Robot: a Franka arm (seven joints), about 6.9 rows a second.
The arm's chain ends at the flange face. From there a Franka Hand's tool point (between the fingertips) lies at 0.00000 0.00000 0.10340 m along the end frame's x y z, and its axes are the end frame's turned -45 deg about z.
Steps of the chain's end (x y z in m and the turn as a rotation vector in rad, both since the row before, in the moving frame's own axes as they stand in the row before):
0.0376 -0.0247 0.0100 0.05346 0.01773 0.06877
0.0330 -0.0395 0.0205 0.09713 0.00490 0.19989
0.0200 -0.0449 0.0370 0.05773 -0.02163 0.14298
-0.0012 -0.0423 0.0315 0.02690 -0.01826 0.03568
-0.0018 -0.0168 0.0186 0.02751 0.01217 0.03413
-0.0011 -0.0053 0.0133 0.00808 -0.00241 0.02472
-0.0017 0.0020 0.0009 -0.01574 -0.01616 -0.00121
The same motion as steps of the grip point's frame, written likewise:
0.0493 0.0067 0.0098 0.02526 0.05034 0.06877
0.0593 -0.0105 0.0200 0.06522 0.07215 0.19989
0.0489 -0.0232 0.0368 0.05612 0.02553 0.14298
0.0298 -0.0340 0.0314 0.03193 0.00611 0.03568
0.0135 -0.0142 0.0186 0.01085 0.02806 0.03413
0.0034 -0.0053 0.0133 0.00742 0.00401 0.02472
-0.0049 0.0002 0.0009 0.00030 -0.02256 -0.00121

